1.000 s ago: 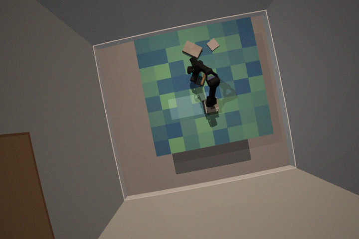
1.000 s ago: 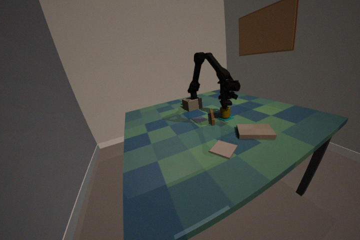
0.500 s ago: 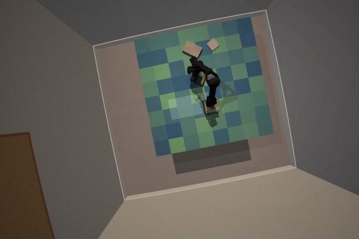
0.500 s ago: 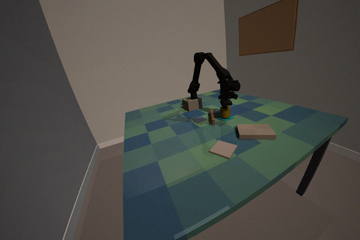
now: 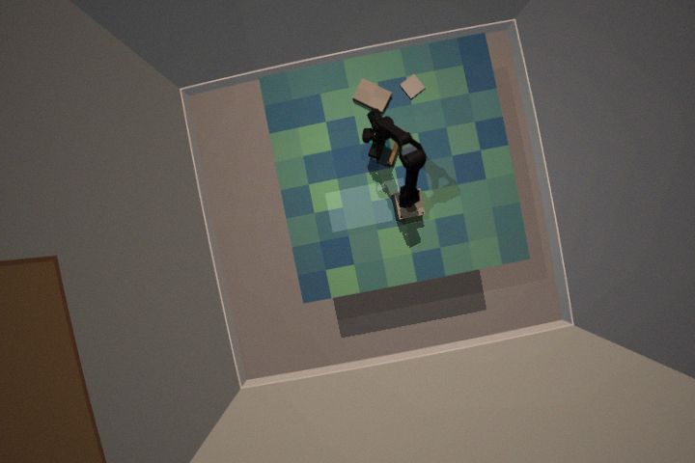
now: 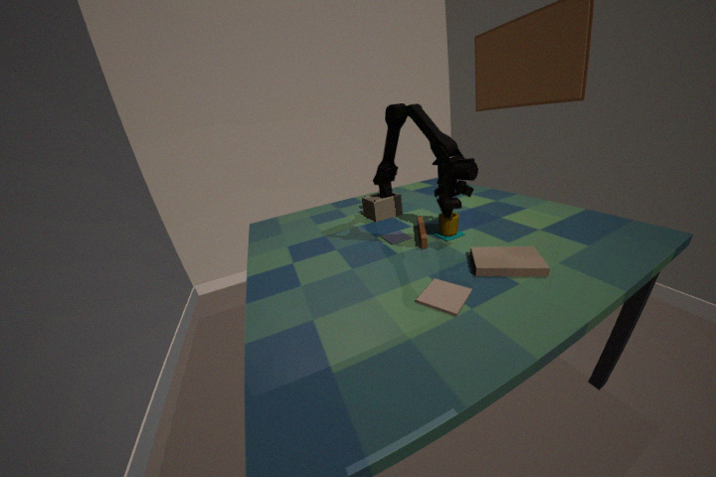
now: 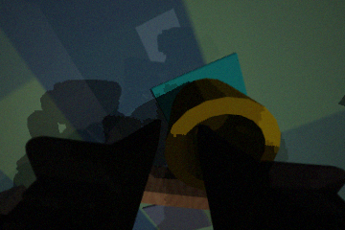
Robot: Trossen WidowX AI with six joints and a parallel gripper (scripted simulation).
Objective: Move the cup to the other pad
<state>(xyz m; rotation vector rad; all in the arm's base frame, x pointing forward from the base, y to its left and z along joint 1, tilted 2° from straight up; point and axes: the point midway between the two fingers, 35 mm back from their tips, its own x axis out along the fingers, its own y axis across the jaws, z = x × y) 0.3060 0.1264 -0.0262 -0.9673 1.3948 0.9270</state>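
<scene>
The yellow cup lies 20 mm ahead of my gripper tip, 10 mm to the right of it and 10 mm below it. Round my gripper tip: brown upright bar (10 mm behind, 100 mm to the right, 30 mm below); greyish-blue pad (40 mm behind, 190 mm to the right, 50 mm below); teal pad (30 mm ahead, 10 mm to the right, 50 mm below).
</scene>
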